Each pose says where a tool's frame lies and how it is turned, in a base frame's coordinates. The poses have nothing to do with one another.
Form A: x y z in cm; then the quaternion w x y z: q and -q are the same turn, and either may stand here.
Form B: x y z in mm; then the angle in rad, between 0 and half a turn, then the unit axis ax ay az. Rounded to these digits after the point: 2 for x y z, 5 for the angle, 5 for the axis.
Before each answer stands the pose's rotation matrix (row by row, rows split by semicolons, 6 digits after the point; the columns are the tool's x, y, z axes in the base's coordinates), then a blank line. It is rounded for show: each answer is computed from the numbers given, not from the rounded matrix.
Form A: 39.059, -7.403, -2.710, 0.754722, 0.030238, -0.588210, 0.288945
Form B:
0.141039 -0.471719 -0.870396; 0.400574 0.831193 -0.385563; 0.905344 -0.294278 0.306189

390.59, -74.03, -27.10, 1.43113, 0.04609, -0.89660, 0.44043
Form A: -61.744, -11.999, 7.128, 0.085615, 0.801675, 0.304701, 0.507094
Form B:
0.300026 0.401713 0.865223; 0.575372 -0.799655 0.171753; 0.760875 0.446295 -0.471051

-617.44, -119.99, 71.28, 2.97015, 0.80463, 0.30582, 0.50896
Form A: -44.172, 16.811, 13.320, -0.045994, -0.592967, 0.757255, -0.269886
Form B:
-0.292549 -0.922882 0.250409; -0.873229 0.151102 -0.463291; 0.389726 -0.354200 -0.850092

-441.72, 168.11, 133.20, 3.04957, 0.59360, -0.75806, 0.27017
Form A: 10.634, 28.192, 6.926, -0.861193, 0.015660, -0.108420, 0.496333
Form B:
0.483797 0.851481 0.202286; -0.858273 0.506817 -0.080652; -0.171196 -0.134597 0.976000

106.34, 281.92, 69.26, 1.06637, -0.03081, 0.21331, -0.97650
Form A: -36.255, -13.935, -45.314, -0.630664, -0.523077, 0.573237, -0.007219
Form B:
0.342694 -0.608800 -0.715488; -0.590589 0.452676 -0.668048; 0.730593 0.651496 -0.204421

-362.55, -139.35, -453.14, 1.77678, 0.67402, -0.73865, 0.00930
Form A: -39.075, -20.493, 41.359, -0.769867, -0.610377, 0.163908, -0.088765
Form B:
0.930510 -0.336766 -0.144014; -0.063417 0.239122 -0.968916; 0.360735 0.910719 0.201148

-390.75, -204.93, 413.59, 1.38433, 0.95640, -0.25683, 0.13909
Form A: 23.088, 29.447, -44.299, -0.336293, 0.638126, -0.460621, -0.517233
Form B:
0.040596 -0.935753 -0.350313; -0.239985 -0.349470 0.905692; -0.969927 0.047302 -0.238754

230.88, 294.47, -442.99, 2.45564, -0.67759, 0.48911, 0.54922
